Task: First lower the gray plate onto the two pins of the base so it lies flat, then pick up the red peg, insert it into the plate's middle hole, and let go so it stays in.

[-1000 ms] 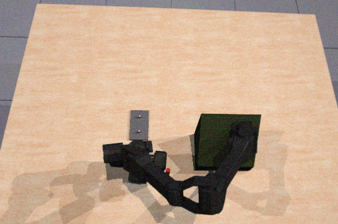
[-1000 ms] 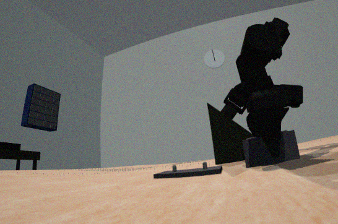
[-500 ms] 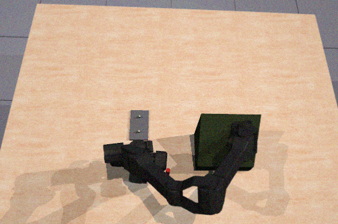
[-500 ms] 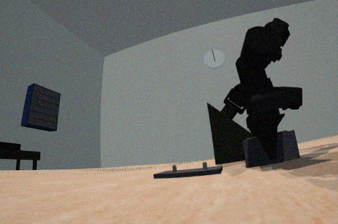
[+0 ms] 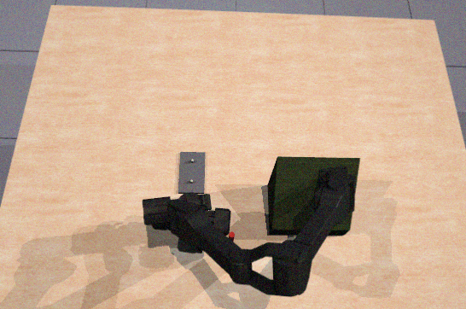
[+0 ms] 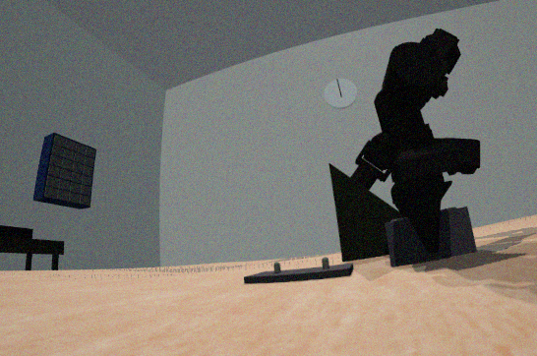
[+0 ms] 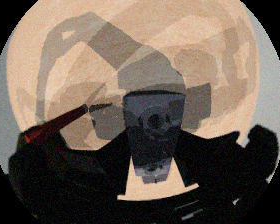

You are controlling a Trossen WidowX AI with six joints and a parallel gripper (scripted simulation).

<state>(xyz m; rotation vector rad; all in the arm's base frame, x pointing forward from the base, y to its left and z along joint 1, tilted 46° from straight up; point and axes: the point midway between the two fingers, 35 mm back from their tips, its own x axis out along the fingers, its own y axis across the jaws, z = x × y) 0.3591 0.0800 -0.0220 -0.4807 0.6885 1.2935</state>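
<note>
Now: gripper tip 15 cm to the left of the base and 1 cm past it. Also, from my gripper tip: gray plate (3 cm above); red peg (9 cm behind, 5 cm to the left, 3 cm above).
</note>
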